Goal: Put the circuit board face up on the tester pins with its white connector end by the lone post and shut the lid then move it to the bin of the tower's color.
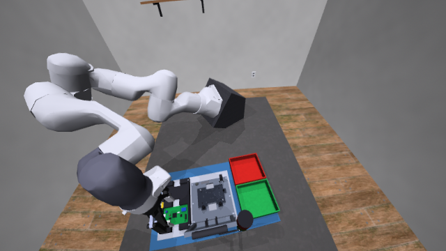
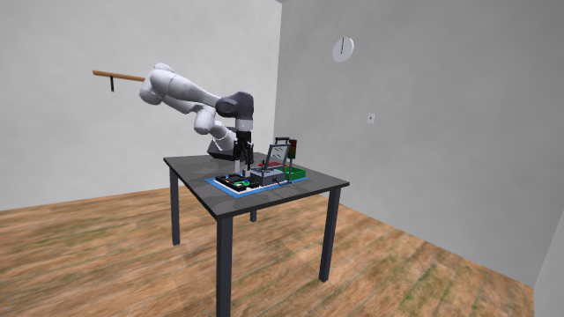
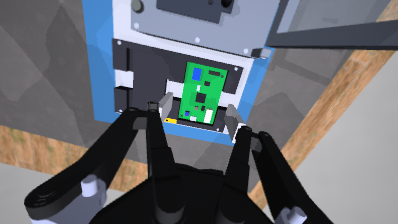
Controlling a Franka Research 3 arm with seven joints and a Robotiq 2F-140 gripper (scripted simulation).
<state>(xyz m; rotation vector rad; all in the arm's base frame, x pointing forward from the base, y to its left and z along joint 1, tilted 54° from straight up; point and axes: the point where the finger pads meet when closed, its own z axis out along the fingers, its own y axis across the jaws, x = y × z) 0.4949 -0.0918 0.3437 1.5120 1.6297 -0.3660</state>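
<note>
My hand is 8 cm above the green circuit board. From my hand the other things lie so: latch hook: 24 cm to the left, 7 cm behind, 1 cm below; clear lid: 16 cm to the left, 11 cm ahead, 9 cm above; dark plate: 18 cm to the left, 2 cm below, 1 cm behind.
</note>
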